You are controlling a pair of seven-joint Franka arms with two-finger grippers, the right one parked.
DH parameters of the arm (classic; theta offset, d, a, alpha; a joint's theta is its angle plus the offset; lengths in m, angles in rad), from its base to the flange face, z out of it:
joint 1: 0 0.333 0 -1.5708
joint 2: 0 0 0 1.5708
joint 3: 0 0.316 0.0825 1.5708
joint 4: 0 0 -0.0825 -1.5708
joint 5: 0 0.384 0 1.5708
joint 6: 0 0 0.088 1.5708
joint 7: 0 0.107 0 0
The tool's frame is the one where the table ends.
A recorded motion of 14 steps. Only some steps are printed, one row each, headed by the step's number.
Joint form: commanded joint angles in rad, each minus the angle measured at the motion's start. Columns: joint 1, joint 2, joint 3, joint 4, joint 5, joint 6, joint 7.
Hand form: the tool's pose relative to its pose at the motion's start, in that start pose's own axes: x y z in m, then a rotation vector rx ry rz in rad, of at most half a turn. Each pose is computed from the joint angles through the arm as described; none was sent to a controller.
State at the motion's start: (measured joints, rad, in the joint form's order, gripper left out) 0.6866 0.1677 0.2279 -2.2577 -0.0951 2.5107 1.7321
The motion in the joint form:
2: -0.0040 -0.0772 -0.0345 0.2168 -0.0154 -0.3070 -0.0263
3: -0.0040 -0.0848 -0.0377 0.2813 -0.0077 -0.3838 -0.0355
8: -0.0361 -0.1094 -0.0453 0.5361 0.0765 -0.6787 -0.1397
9: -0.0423 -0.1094 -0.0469 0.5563 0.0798 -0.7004 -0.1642
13: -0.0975 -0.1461 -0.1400 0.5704 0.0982 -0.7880 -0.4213
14: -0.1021 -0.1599 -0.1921 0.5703 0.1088 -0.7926 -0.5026
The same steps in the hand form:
2: 0.0263 -0.0416 -0.1044 -0.0119 0.0574 0.0183
3: 0.0291 -0.0501 -0.1310 -0.0174 0.0579 0.0228
8: 0.0506 -0.0662 -0.2388 -0.0397 -0.0033 0.0074
9: 0.0551 -0.0667 -0.2465 -0.0412 -0.0062 -0.0081
13: 0.1361 -0.0464 -0.2672 -0.0776 -0.0177 -0.1136
14: 0.1660 -0.0381 -0.2750 -0.0662 -0.0239 -0.1365

